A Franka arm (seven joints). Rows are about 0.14 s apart.
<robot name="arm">
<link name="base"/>
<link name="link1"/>
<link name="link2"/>
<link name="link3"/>
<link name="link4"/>
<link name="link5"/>
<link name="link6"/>
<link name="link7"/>
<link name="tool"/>
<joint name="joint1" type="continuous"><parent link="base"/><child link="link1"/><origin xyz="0 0 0.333"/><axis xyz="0 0 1"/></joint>
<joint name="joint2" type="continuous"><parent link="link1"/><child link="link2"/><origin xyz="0 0 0"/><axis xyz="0 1 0"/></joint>
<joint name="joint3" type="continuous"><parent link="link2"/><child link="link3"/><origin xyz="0 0 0.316"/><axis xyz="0 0 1"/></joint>
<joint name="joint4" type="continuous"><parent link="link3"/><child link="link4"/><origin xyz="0.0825 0 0"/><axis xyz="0 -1 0"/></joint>
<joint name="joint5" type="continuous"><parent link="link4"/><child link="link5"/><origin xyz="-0.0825 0 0.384"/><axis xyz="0 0 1"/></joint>
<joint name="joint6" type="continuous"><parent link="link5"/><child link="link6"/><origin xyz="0 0 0"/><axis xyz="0 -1 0"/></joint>
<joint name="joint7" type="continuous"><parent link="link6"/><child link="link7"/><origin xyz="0.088 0 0"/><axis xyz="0 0 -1"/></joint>
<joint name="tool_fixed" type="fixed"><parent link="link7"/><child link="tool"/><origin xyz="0 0 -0.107" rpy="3.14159 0 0"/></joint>
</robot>
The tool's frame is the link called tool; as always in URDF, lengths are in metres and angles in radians. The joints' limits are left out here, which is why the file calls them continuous.
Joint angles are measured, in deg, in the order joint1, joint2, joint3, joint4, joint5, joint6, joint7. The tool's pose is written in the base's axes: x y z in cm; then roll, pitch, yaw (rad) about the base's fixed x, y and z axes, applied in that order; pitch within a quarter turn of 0, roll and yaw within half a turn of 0. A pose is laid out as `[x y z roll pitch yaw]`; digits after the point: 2 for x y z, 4 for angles.
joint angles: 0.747, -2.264, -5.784, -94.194, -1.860, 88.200, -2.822
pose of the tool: [53.49 -5.18 60.90 3.1163 0.0666 -0.0393]
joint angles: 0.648, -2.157, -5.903, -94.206, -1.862, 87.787, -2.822
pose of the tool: [53.44 -5.38 60.73 3.1166 0.0759 -0.0432]
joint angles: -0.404, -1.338, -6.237, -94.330, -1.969, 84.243, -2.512
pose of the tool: [52.95 -6.63 59.40 3.1162 0.1540 -0.0746]
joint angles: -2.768, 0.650, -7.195, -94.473, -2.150, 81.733, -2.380
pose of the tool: [52.79 -9.69 57.16 3.1116 0.2349 -0.1371]
